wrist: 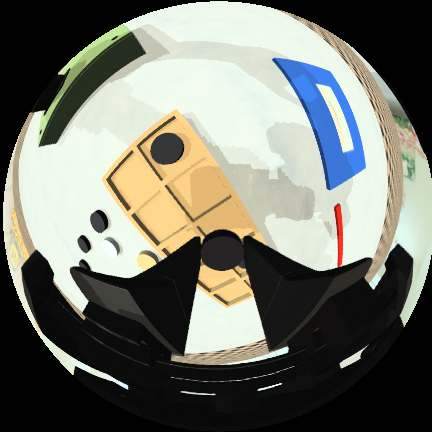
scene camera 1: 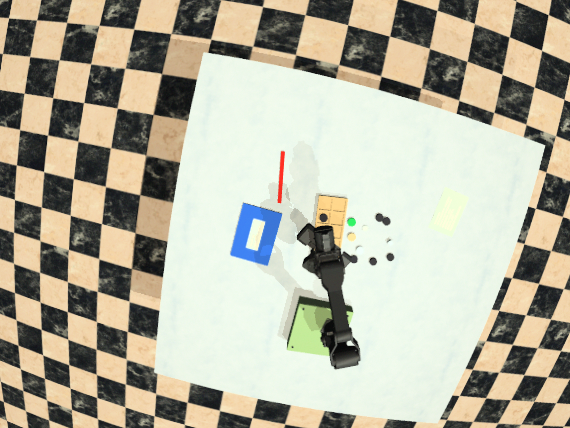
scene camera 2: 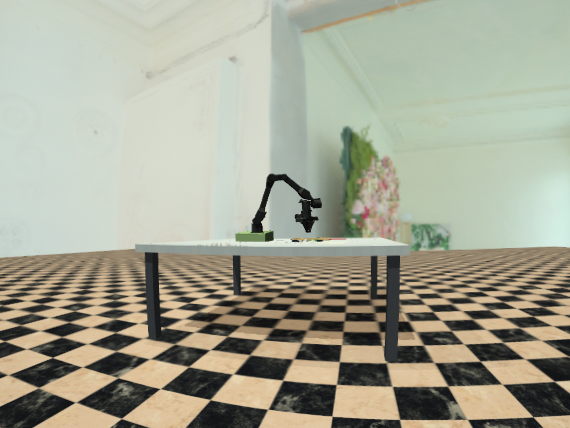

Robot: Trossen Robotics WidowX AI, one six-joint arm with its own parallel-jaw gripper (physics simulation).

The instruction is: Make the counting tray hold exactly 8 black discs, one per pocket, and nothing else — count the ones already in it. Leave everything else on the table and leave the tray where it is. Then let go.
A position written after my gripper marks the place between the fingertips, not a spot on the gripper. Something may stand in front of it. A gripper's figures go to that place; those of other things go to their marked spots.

Labels:
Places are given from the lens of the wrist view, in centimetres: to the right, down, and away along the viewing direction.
my gripper [wrist: 221, 241]: 0, 2, 10
tan counting tray [wrist: 168, 204]: -5, -1, 13

